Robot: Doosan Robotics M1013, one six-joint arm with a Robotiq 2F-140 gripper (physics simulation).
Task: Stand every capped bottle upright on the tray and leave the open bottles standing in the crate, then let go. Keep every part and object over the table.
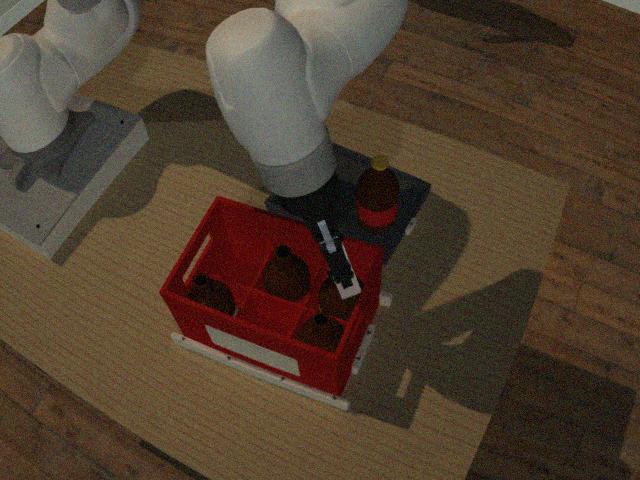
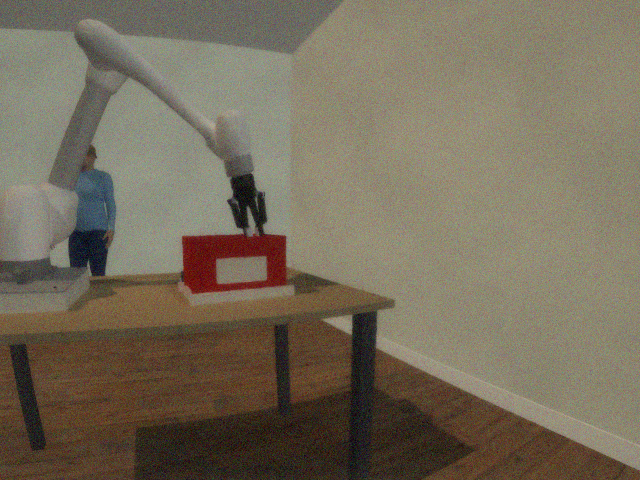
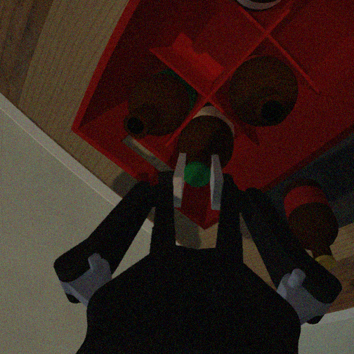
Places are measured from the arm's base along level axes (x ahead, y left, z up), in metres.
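Pixels of known places: gripper, fingertip midpoint: point(image 1: 347, 284); arm's base, origin of the base link: point(image 1: 46, 141) point(image 2: 26, 275).
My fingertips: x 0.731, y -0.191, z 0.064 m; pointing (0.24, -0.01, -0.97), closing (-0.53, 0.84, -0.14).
For each thing: its top centre in the pictures, then the offset to it from my fingertips. "spot": a spot on its surface instead. Level surfaces: height alone.
- brown bottle, middle of its top: point(image 1: 342, 273) dx -0.007, dy -0.001, dz +0.031 m
- red crate, middle of its top: point(image 1: 270, 270) point(image 2: 231, 235) dx -0.103, dy -0.032, dz +0.043 m
- yellow-capped bottle, middle of its top: point(image 1: 379, 161) dx -0.007, dy +0.220, dz +0.028 m
- dark tray, surface spot: point(image 1: 417, 187) spot: dx +0.053, dy +0.309, dz -0.125 m
- table, its level: dz -0.132 m
My gripper point(image 1: 338, 263) point(image 2: 255, 232) point(image 3: 197, 165) points down at the crate's right end, shut on the green cap of a brown bottle point(image 1: 333, 302) point(image 3: 207, 135), which stands in a crate cell. The cap sits between the two pads. The red crate point(image 1: 186, 312) point(image 2: 199, 263) point(image 3: 107, 72) also holds open brown bottles with dark mouths: one in the middle point(image 1: 286, 279) point(image 3: 263, 90), one at the left point(image 1: 214, 297), and one at the front right point(image 1: 320, 334) point(image 3: 157, 105). A yellow-capped bottle point(image 1: 377, 198) point(image 3: 312, 225) stands upright on the dark tray point(image 1: 417, 187).
The tray lies directly behind the crate, partly hidden by the arm. White rails point(image 1: 258, 374) point(image 2: 242, 295) edge the crate's front and right side. The robot's grey base point(image 1: 98, 196) point(image 2: 46, 297) is at the left. A person point(image 2: 95, 206) stands behind the table point(image 2: 330, 304).
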